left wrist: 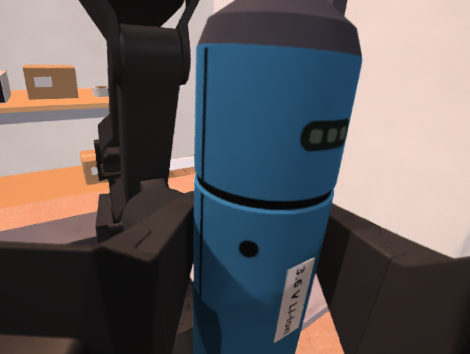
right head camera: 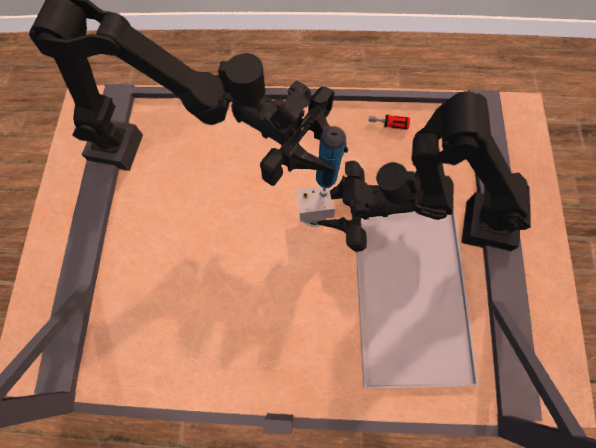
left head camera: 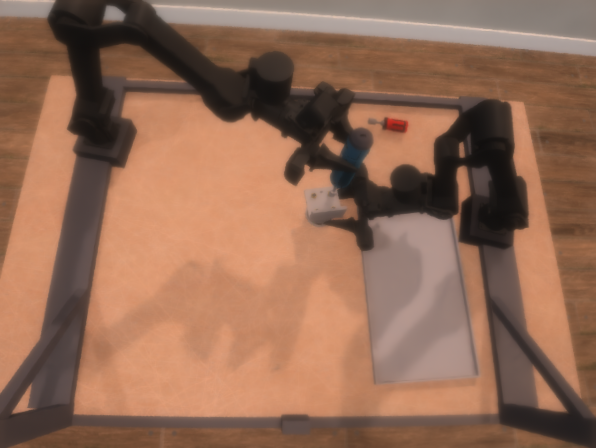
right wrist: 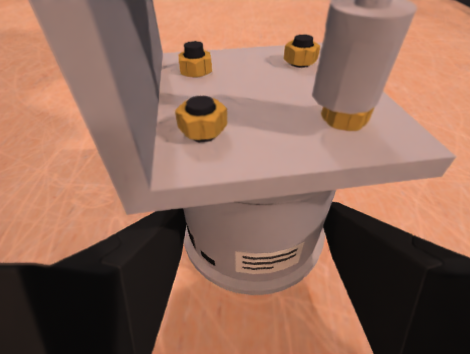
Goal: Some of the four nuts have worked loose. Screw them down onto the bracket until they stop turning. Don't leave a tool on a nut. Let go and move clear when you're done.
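Pixels of known places: left gripper, fingertip midpoint: (left wrist: pixel 251 204) (right head camera: pixel 341 160) (left head camera: pixel 363 161); right gripper, fingertip midpoint: (right wrist: pixel 254 212); left arm's base, link origin: (right head camera: pixel 108 139) (left head camera: pixel 102 134); right arm's base, link origin: (right head camera: pixel 497 218) (left head camera: pixel 493 219).
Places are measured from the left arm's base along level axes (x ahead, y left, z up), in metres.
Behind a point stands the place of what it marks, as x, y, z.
Note:
My left gripper (left head camera: pixel 351 159) {0.544, -0.060, 0.197} (right head camera: pixel 330 159) {0.544, -0.060, 0.197} (left wrist: pixel 251 204) {0.544, -0.060, 0.197} is shut on the blue power screwdriver (left head camera: pixel 357 150) {0.524, -0.072, 0.249} (right head camera: pixel 331 155) {0.529, -0.073, 0.232} (left wrist: pixel 270 125) {0.510, -0.042, 0.238}, which stands nearly upright. Its grey socket (right wrist: pixel 362 55) {0.525, -0.053, 0.037} is over the near right nut (right wrist: pixel 347 119) {0.519, -0.050, 0.020} in the right wrist view. The near left nut (right wrist: pixel 201 119) {0.530, -0.082, 0.024} and far right nut (right wrist: pixel 301 52) {0.486, -0.062, 0.023} show dark thread beneath them. The far left nut (right wrist: pixel 195 65) {0.498, -0.093, 0.021} looks lower, with more bolt above it. The grey bracket (left head camera: pixel 326 202) {0.510, -0.070, 0.017} (right head camera: pixel 316 204) {0.507, -0.076, 0.017} (right wrist: pixel 260 145) {0.528, -0.069, 0.017} sits on a round grey base (right wrist: pixel 225 225) {0.532, -0.078, -0.011}. My right gripper (right wrist: pixel 254 212) {0.510, -0.071, -0.030} (right head camera: pixel 327 209) {0.510, -0.071, -0.030} is shut on that base.
A red screwdriver (left head camera: pixel 396 124) {0.653, 0.181, -0.021} (right head camera: pixel 398 122) {0.655, 0.180, -0.022} lies beyond the arms near the back frame rail. A grey tray (left head camera: pixel 425 381) {0.763, -0.390, -0.033} (right head camera: pixel 420 385) {0.771, -0.385, -0.033} lies at the right, partly under the right arm. A shelf with a cardboard box (left wrist: pixel 50 82) shows in the left wrist view.

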